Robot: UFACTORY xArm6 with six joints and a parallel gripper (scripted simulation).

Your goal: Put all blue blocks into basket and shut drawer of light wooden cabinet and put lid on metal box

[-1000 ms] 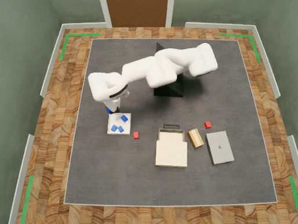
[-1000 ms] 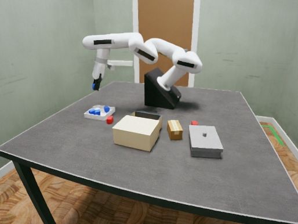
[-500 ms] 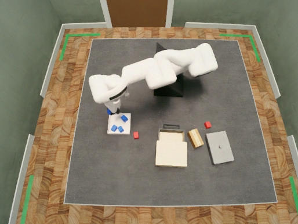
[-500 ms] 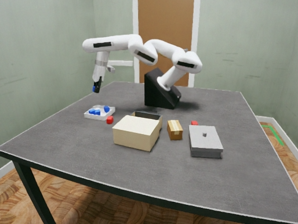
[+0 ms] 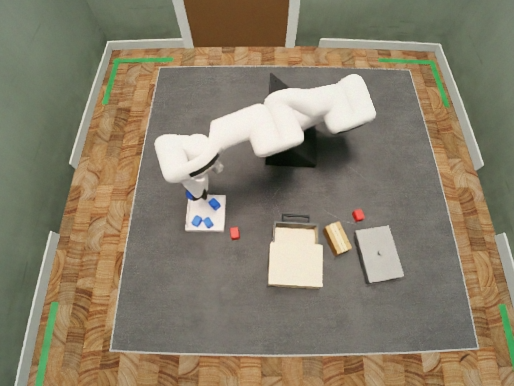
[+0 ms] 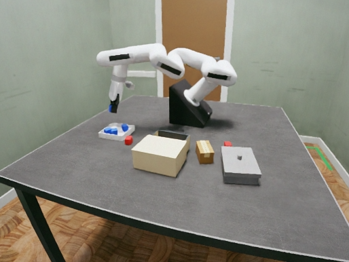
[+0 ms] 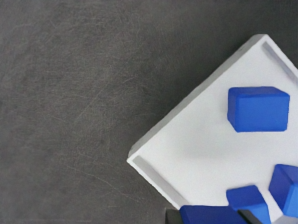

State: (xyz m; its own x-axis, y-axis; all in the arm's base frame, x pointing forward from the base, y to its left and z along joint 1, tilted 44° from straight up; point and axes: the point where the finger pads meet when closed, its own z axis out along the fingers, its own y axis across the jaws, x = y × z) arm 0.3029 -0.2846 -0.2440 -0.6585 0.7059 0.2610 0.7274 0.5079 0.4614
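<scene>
My hand is 12 cm above the white basket, 4 cm short of it and 3 cm to the right of it. Also, from my hand: flat lid (67 cm to the left, 21 cm ahead, 9 cm below); then light wooden cabinet (36 cm to the left, 20 cm ahead, 9 cm below); then brown cardboard box (53 cm to the left, 15 cm ahead, 10 cm below).
</scene>
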